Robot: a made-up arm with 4 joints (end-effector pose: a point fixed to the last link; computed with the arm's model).
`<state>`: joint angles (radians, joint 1 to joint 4).
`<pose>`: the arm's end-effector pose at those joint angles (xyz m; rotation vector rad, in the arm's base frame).
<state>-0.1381 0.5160 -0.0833 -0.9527</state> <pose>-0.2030 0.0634 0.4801 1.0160 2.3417 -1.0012</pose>
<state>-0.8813 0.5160 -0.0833 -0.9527</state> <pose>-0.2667 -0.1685 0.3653 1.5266 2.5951 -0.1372</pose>
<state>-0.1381 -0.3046 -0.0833 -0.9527</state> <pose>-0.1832 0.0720 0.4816 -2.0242 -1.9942 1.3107</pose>
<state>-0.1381 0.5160 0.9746 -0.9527</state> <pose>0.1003 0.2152 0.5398 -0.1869 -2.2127 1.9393</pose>
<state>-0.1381 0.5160 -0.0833 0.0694</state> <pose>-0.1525 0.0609 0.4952 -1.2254 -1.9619 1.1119</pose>
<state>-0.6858 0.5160 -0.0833 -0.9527</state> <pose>-0.2468 -0.1177 0.4117 1.4007 2.5556 -0.3842</pose>
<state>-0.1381 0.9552 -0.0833 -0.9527</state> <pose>-0.2088 0.0532 0.4786 0.4868 2.3615 -0.7971</pose>
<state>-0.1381 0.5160 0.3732 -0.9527</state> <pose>-0.0779 0.1204 0.5504 0.7251 2.4813 -1.5124</pose>
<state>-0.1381 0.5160 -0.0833 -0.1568</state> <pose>-0.1641 0.0645 0.4955 -1.2627 -2.1884 1.1642</pose>
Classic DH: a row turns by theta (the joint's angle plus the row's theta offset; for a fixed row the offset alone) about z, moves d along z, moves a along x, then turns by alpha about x. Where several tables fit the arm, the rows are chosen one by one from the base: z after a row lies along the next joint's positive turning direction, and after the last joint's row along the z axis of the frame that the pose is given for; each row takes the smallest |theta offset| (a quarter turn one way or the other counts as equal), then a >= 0, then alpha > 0; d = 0 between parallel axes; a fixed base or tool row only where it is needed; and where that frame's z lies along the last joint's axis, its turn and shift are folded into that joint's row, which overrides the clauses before.
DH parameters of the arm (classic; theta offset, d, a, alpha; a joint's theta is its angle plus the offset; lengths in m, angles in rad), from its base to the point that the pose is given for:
base (fixed): 1.4354 0.0426 0.0691 -1.2997
joint 1: 0 0.1936 0.0023 1.2997
joint 2: -1.4354 0.1101 0.1904 -1.5708
joint 3: -0.5213 0.159 -0.0091 -1.0499
joint 4: -1.5522 -0.3685 0.0304 1.7081
tool (fixed): 0.6144 -0.045 0 0

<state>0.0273 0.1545 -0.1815 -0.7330</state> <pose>-0.2034 0.1251 0.4666 1.5684 2.1902 -1.2829</pose>
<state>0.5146 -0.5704 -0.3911 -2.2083</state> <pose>-0.2626 0.2535 0.3078 0.4797 0.7365 -1.2935</pose>
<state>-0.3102 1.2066 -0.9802 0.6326</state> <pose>-0.2132 -0.0673 0.2282 -0.5289 -2.4868 0.1583</pose>
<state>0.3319 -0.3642 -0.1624 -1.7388</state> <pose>-0.2163 0.2288 0.4093 0.9389 1.3126 -1.3862</pose>
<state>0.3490 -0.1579 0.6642 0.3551</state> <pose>0.1147 0.2057 0.4924 -1.2973 -0.4063 1.3684</pose>
